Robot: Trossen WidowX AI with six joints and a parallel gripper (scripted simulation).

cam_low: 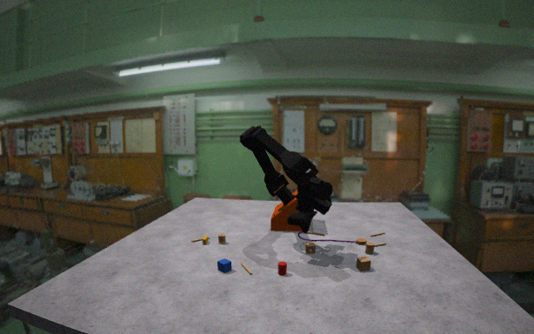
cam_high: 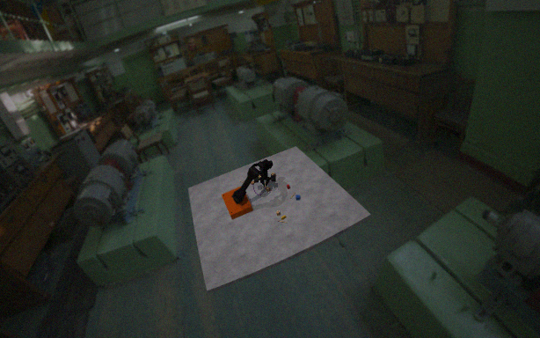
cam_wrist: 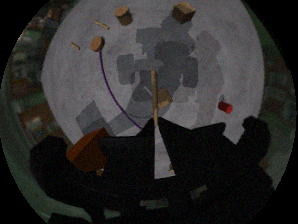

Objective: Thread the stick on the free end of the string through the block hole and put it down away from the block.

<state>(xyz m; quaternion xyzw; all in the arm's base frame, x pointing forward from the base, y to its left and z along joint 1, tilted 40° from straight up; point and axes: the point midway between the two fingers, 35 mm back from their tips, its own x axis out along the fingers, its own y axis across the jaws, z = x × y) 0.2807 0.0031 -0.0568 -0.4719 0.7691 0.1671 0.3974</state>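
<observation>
Now: the thin wooden stick 1 cm ahead of my gripper tip and 1 cm to the left of it. Round my gripper tip: blue cube: 16 cm ahead, 27 cm to the right, 5 cm below; red cylinder: 18 cm ahead, 9 cm to the right, 5 cm below; round wooden button: 4 cm behind, 22 cm to the left, 6 cm below.
</observation>
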